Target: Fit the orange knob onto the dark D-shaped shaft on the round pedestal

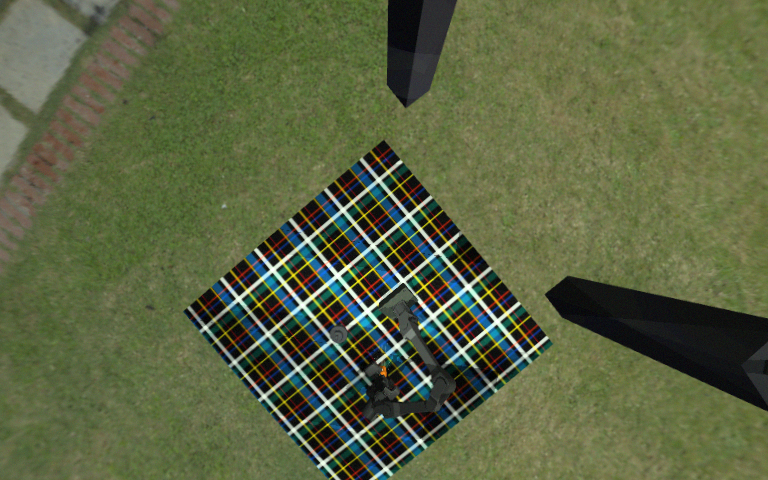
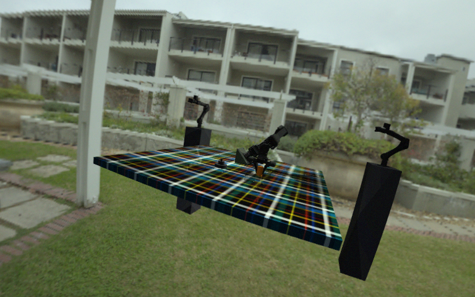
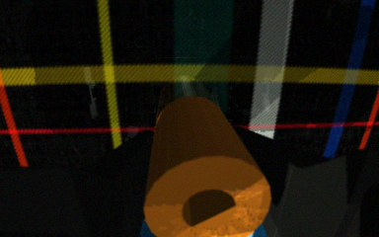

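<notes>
My gripper tip is 27 cm to the left of the round dark pedestal, 5 cm short of it and 2 cm below it. The rest, counted from my gripper tip: orange knob: 2 cm above.
</notes>
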